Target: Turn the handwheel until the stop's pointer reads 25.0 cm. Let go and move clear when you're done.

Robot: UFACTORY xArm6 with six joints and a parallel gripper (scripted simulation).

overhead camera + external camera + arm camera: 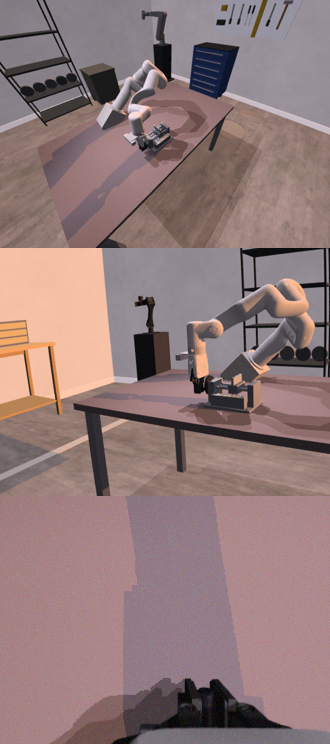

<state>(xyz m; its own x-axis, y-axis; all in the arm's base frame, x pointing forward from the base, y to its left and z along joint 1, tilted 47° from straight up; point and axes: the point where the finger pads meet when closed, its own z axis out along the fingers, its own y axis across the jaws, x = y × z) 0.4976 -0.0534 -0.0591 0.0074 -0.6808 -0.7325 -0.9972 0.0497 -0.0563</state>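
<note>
My gripper is now 1 cm past the black handwheel and 2 cm to the right of it. Round my hand: sliding stop block 1 cm behind, 17 cm to the left, 3 cm above.
</note>
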